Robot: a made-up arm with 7 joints. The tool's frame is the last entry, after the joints. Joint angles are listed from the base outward. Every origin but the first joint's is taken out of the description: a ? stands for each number. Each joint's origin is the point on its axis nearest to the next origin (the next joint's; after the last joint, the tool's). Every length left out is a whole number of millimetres.
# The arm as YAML. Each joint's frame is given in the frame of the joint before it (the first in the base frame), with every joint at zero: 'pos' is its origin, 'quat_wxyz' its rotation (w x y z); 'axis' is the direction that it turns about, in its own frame. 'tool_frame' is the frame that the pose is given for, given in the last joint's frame.
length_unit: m
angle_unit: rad
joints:
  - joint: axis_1
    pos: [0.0, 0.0, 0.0]
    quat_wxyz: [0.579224, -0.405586, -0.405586, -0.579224]
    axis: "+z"
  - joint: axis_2
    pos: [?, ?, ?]
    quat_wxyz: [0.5, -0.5, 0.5, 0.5]
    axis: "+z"
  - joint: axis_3
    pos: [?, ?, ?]
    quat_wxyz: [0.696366, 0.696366, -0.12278, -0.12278]
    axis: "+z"
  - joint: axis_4
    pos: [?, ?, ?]
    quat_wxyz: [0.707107, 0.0, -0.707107, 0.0]
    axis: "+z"
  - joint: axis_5
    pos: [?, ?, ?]
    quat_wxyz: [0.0, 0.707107, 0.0, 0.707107]
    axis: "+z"
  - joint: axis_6
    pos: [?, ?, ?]
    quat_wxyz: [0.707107, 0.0, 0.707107, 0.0]
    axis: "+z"
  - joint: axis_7
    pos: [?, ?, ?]
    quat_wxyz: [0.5, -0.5, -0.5, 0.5]
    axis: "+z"
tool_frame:
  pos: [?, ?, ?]
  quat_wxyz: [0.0, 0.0, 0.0, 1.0]
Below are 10 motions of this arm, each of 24 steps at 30 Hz.
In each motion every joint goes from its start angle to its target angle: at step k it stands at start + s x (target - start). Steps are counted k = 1, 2, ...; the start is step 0. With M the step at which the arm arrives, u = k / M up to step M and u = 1 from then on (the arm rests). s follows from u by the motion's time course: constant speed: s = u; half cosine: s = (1 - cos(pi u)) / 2; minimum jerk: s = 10 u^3 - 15 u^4 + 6 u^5.
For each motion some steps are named. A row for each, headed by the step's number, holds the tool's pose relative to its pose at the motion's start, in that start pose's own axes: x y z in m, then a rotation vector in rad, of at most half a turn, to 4 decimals.
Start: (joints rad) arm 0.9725 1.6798 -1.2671 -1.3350 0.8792 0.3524 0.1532
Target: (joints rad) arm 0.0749 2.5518 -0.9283 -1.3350 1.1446 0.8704 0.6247
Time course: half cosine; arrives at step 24
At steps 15, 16, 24:
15: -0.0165 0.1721 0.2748 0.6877 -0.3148 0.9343
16: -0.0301 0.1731 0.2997 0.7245 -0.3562 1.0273
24: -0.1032 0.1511 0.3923 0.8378 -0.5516 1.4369

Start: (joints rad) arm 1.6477 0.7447 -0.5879 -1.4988 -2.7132 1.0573 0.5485
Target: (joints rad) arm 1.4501 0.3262 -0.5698 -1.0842 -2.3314 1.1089 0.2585
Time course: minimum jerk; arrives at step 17
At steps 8, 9, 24:
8: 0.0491 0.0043 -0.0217 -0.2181 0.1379 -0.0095
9: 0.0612 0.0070 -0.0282 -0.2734 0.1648 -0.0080
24: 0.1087 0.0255 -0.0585 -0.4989 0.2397 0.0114

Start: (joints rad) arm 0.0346 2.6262 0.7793 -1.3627 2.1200 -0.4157 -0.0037
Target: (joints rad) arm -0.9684 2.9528 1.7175 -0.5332 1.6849 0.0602 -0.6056
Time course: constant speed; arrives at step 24
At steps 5, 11, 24:
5: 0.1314 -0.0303 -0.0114 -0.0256 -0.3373 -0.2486
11: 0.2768 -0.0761 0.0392 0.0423 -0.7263 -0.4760
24: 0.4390 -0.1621 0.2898 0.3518 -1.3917 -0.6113

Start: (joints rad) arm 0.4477 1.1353 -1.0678 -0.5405 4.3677 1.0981 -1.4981
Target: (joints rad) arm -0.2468 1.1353 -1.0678 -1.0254 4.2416 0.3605 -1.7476
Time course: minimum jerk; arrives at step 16
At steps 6, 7, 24:
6: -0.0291 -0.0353 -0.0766 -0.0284 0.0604 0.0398
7: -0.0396 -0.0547 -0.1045 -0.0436 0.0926 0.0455
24: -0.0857 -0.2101 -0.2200 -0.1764 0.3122 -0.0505

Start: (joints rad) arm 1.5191 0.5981 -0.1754 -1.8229 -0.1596 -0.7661 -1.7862
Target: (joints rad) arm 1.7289 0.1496 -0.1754 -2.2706 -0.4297 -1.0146 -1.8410
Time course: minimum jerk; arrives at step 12
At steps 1, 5, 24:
1: 0.0005 0.0005 -0.0002 0.0025 0.0017 0.0000
5: 0.0266 0.0370 -0.0159 0.1610 0.1319 -0.0187
24: 0.0439 0.1060 -0.0466 0.3892 0.4177 -0.1809

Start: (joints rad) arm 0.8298 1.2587 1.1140 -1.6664 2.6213 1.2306 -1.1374
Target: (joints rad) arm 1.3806 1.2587 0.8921 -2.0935 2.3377 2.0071 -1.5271
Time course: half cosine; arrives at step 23
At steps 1, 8, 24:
1: -0.0002 -0.0002 -0.0003 -0.0045 0.0054 -0.0006
8: -0.0163 -0.0130 -0.0161 -0.2858 0.2807 -0.0160
24: -0.0661 -0.0718 -0.0414 -1.2396 0.6548 0.1483

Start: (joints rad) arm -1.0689 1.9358 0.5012 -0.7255 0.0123 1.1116 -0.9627
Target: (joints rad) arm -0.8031 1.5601 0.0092 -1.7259 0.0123 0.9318 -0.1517
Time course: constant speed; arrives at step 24
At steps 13, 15, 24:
13: 0.1044 -0.1010 0.0753 0.2416 -0.5024 -0.0029
15: 0.1137 -0.1224 0.0892 0.2370 -0.6024 0.0002
24: 0.1238 -0.2232 0.1566 0.0568 -1.0669 0.0330

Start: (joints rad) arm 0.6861 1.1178 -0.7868 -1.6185 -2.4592 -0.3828 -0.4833
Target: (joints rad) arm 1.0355 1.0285 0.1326 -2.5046 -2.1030 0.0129 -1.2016
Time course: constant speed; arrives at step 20
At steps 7, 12, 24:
7: -0.0448 -0.0179 0.0401 -0.2528 0.4264 -0.0979
12: -0.0672 -0.0268 0.0823 -0.5031 0.6672 -0.2094
24: -0.0908 -0.0209 0.1608 -0.9640 0.9320 -0.4534

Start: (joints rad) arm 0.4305 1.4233 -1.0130 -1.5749 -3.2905 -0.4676 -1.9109
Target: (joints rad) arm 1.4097 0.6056 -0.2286 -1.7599 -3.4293 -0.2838 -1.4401
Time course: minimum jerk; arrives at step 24
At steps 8, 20, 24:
8: -0.0330 -0.0565 -0.0009 -0.1565 0.0139 0.2525
20: -0.1501 -0.1819 0.0942 -0.1446 0.1594 1.3208
24: -0.1553 -0.1847 0.1017 -0.1186 0.1647 1.3676

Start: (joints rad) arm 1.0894 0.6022 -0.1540 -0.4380 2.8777 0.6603 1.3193
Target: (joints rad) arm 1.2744 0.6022 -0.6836 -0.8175 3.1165 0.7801 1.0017
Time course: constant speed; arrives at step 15
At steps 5, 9, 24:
5: 0.0236 0.0125 0.0023 0.1593 -0.0750 -0.1146
9: 0.0477 0.0250 0.0082 0.2948 -0.1336 -0.1753
24: 0.0900 0.0473 0.0264 0.5025 -0.2146 -0.2113

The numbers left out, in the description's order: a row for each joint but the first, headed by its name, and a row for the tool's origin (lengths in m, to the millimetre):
axis_2: 0.0 0.0 0.0
axis_3: 0.092 0.254 0.0
axis_4: 0.0 0.03 0.0
axis_5: -0.198 -0.024 0.0
axis_6: 0.0 0.0 0.0
axis_7: 0.0 0.0 0.0
tool: 0.0 0.0 0.0

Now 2 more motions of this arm.
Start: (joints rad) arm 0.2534 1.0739 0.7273 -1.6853 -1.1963 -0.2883 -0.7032
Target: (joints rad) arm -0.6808 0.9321 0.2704 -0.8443 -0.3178 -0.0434 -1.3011
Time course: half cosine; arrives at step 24
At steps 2, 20, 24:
2: 0.0019 -0.0010 -0.0021 -0.0052 0.0091 0.0146
20: 0.0710 0.0270 -0.1589 -0.2731 0.2322 0.7375
24: 0.0708 0.0348 -0.1714 -0.2893 0.2261 0.7809

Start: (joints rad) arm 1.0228 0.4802 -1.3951 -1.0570 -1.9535 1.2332 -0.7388
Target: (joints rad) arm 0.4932 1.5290 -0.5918 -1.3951 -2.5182 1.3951 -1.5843
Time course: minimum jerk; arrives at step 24
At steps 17, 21, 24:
17: -0.2351 -0.3887 -0.1412 -0.5272 0.9713 -1.7809
21: -0.3136 -0.4194 -0.1384 -0.6606 1.1563 -2.0645
24: -0.3231 -0.4220 -0.1374 -0.6773 1.1788 -2.0975

